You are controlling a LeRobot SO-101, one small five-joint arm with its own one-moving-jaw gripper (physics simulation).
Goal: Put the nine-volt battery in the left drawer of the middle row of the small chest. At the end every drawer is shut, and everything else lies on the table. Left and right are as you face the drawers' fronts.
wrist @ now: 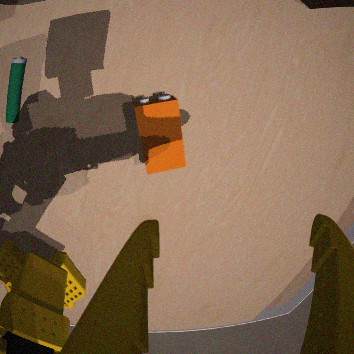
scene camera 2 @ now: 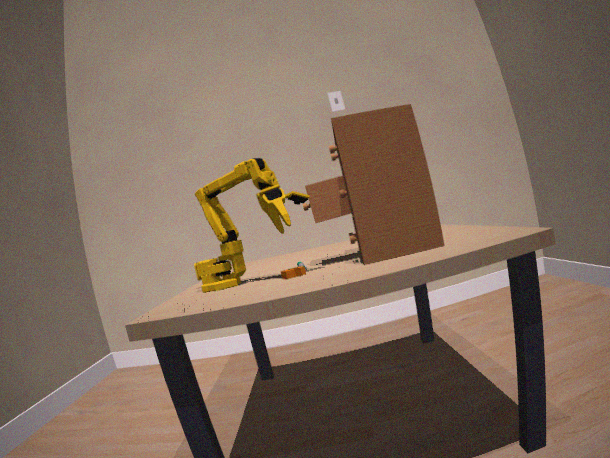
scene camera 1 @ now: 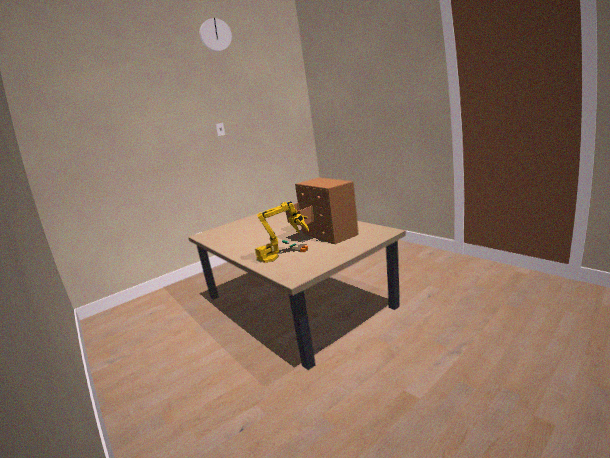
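Where they show: hand, tool point: [wrist: 158, 233] [scene camera 2: 282, 231] [scene camera 1: 299, 232]; arm's base, link origin: [wrist: 36, 260] [scene camera 2: 229, 286] [scene camera 1: 270, 257].
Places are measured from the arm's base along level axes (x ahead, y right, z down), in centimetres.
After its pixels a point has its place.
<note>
The nine-volt battery [scene camera 1: 304, 248] @(x 15.5, y 9.7, z -1.6 cm) [scene camera 2: 293, 272] @(x 16.2, y 9.9, z -1.0 cm) [wrist: 161, 132] @(x 16.5, y 8.3, z -1.8 cm) is orange and lies flat on the table, its two silver terminals at the top in the wrist view. My gripper [scene camera 1: 304, 229] @(x 15.7, y 7.2, z -10.1 cm) [scene camera 2: 285, 227] @(x 15.7, y 7.2, z -10.1 cm) [wrist: 236, 220] is open and empty, pointing down well above the table. In the wrist view the battery shows beyond the jaw tips, nearer the left jaw. The small brown chest [scene camera 1: 344, 210] @(x 40.0, y 17.4, z -16.7 cm) [scene camera 2: 392, 185] @(x 40.0, y 17.4, z -14.5 cm) stands upright. Its left drawer of the middle row [scene camera 1: 305, 215] @(x 26.1, y 0.7, z -15.6 cm) [scene camera 2: 326, 202] @(x 26.7, y 0.6, z -14.4 cm) is pulled out. The drawer's inside is hidden. The other visible drawers are shut.
Two green things [scene camera 1: 285, 242] @(x 16.8, y -9.4, z -0.7 cm) [scene camera 1: 293, 245] @(x 16.8, y -1.8, z -0.5 cm) lie near the battery; one green cylinder [wrist: 15, 90] @(x 16.8, y -1.9, z -0.9 cm) has a silver end. The table [scene camera 1: 345, 257] @(x 21.5, y 33.9, z 0.0 cm) [scene camera 2: 410, 262] @(x 37.9, y 30.5, z 0.0 cm) carries everything. The open drawer juts out close to my gripper. The arm's base [scene camera 1: 266, 254] @(x -3.3, y 1.9, z -3.3 cm) [scene camera 2: 220, 277] @(x -1.5, y 0.8, z -2.8 cm) stands near the table's edge.
</note>
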